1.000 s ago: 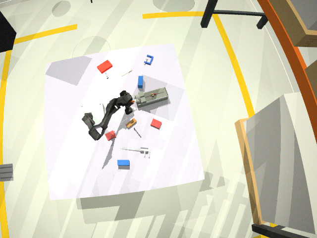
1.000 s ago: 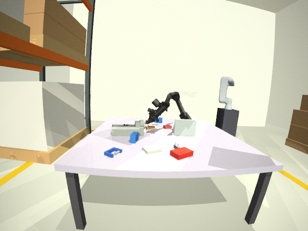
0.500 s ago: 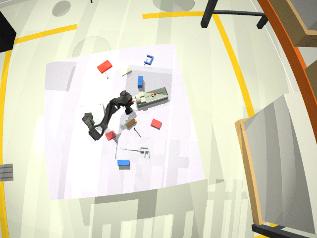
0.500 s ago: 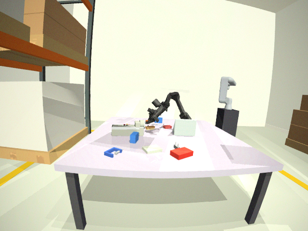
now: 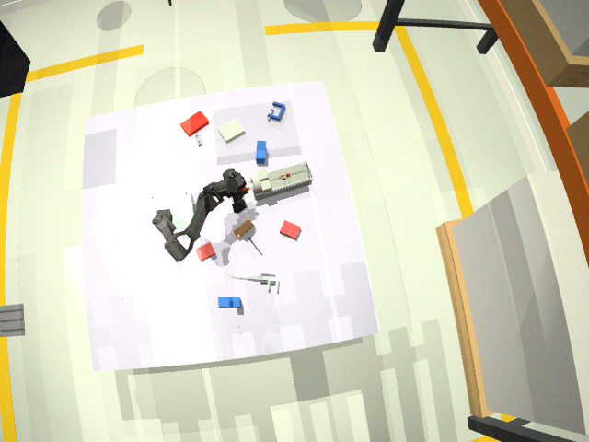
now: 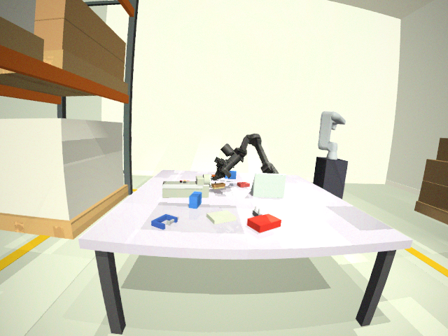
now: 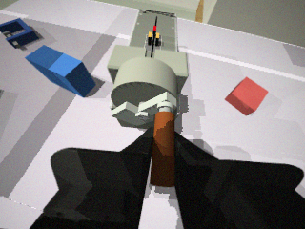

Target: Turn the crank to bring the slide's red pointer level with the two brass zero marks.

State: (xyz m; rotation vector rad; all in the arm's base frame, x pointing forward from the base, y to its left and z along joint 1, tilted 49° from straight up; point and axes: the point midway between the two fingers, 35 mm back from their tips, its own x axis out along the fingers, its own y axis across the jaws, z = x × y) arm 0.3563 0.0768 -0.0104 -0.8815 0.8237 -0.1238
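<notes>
Now: the crank 10 mm to the left of my gripper tip and 10 mm above it. Round my gripper tip: red pointer (180 mm ahead, 60 mm to the left, 10 mm below); then orange-brown crank handle (20 mm behind, 20 mm above); then brown block (30 mm behind, 150 mm to the right, 80 mm below).
</notes>
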